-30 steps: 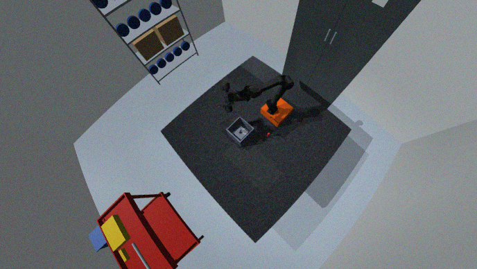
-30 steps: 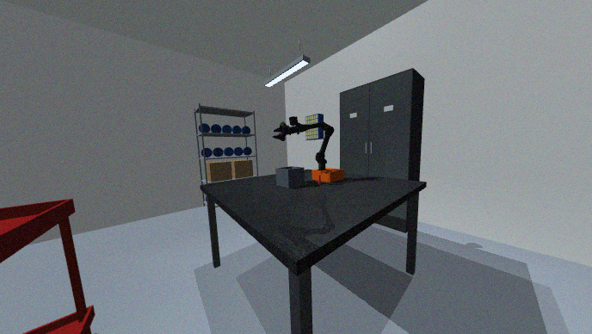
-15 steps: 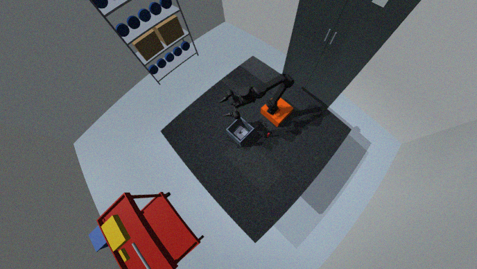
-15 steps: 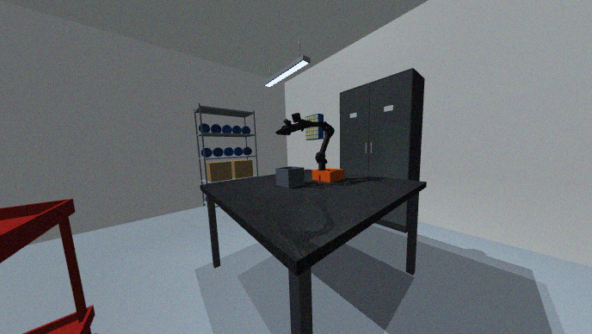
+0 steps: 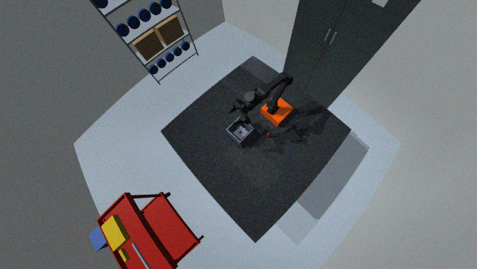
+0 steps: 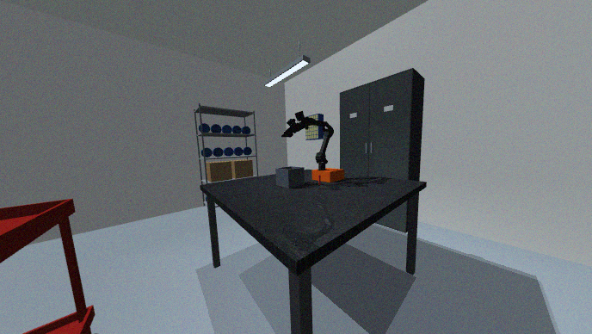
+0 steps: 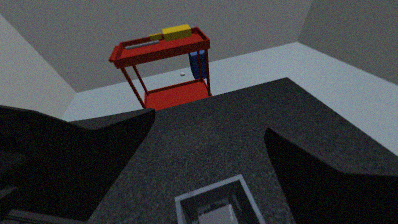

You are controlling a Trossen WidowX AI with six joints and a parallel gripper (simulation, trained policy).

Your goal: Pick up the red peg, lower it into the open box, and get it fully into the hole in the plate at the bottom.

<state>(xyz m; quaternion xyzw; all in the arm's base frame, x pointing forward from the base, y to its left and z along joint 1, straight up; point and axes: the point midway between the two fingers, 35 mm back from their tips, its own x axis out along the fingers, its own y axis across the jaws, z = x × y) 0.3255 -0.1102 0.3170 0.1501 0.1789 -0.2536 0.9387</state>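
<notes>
Right now my gripper tip is 160 mm past the red peg, 210 mm to the right of it and 350 mm above it. Also, from my gripper tip: plate: 50 mm behind, 10 mm to the left, 350 mm below.
</notes>
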